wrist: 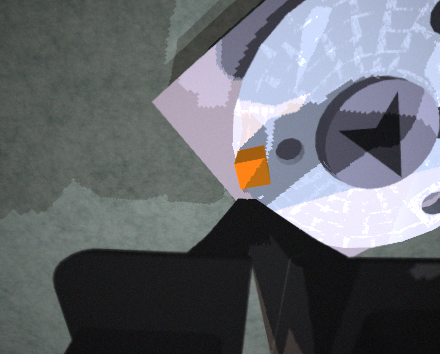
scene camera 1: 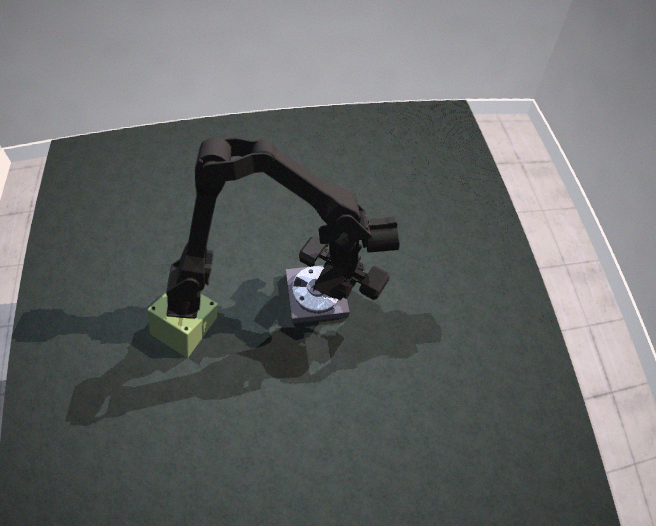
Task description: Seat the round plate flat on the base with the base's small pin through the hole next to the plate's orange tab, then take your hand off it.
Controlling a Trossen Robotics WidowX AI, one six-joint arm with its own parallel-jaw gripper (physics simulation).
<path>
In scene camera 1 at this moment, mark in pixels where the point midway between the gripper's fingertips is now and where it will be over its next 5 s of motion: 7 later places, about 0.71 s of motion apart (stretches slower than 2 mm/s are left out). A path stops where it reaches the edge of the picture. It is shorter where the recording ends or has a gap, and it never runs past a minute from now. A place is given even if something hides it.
The gripper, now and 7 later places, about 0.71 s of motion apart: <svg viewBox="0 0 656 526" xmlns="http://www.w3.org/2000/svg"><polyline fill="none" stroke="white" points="343,285 340,287 338,301 338,300 340,294 340,288 338,281 335,275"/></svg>
</path>
